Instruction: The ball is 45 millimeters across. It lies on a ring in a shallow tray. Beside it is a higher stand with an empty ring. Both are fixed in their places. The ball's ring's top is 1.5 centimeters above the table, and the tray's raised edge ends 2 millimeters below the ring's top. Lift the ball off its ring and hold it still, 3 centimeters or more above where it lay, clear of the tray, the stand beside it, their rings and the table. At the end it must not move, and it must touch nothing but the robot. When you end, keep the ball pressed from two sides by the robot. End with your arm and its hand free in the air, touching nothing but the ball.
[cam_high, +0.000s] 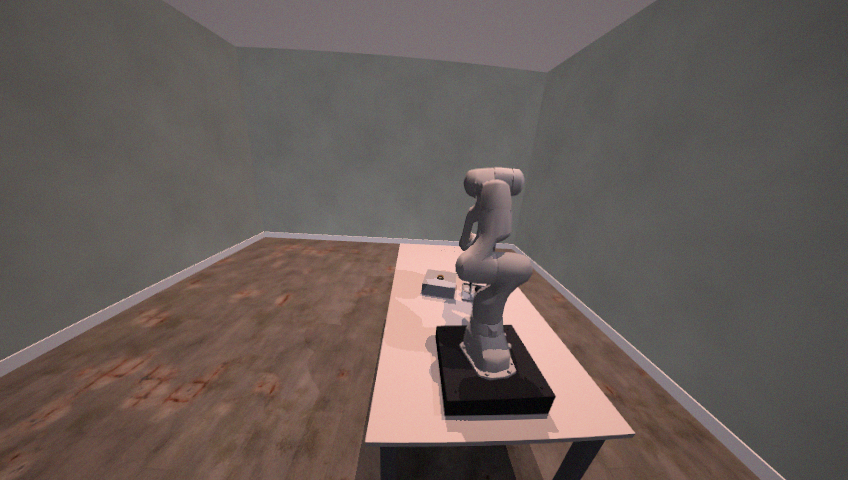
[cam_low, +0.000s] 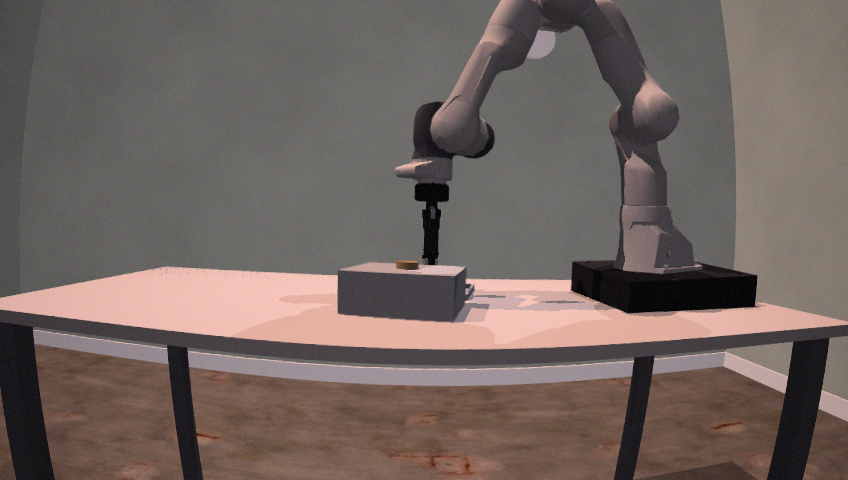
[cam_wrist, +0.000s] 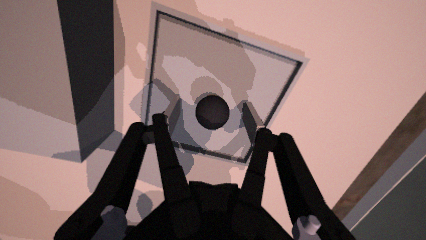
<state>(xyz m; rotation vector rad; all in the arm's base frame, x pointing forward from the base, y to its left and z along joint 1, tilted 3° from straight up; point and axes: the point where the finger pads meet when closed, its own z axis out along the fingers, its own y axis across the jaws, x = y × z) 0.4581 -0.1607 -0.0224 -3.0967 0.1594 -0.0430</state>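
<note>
The shallow tray lies 3 cm below my hand. The rest, counted from my hand: stand 7 cm ahead, 22 cm to the left, 2 cm above; then dark ball right at my hand.
</note>
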